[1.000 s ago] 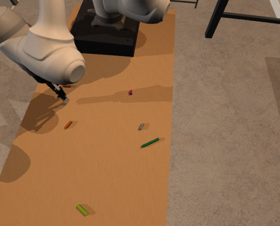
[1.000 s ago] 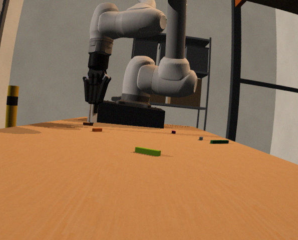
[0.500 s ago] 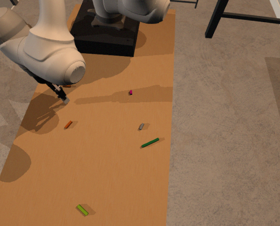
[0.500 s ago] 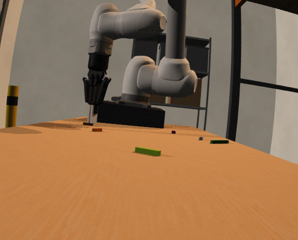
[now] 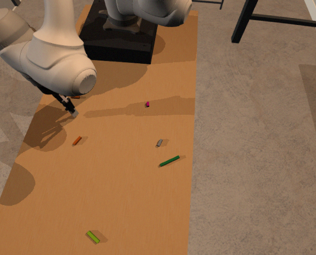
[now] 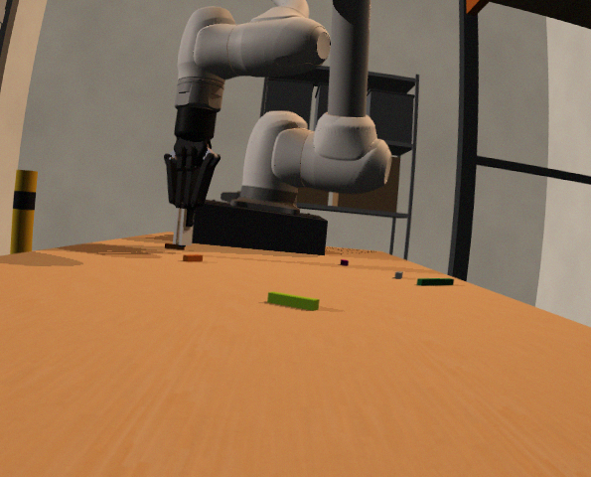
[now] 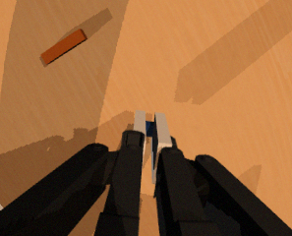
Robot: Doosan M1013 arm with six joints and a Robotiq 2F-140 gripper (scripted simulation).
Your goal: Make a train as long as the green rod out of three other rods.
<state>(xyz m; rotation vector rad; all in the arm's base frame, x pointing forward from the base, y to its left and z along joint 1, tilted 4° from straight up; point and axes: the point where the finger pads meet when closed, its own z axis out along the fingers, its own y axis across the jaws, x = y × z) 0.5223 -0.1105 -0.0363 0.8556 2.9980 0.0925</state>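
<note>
Now: hand 30 mm above the blue rod. Also, from my hand: green rod 140 mm ahead, 430 mm to the left, 40 mm below; then magenta rod 100 mm behind, 300 mm to the left, 40 mm below; then grey rod 70 mm ahead, 380 mm to the left, 40 mm below.
</note>
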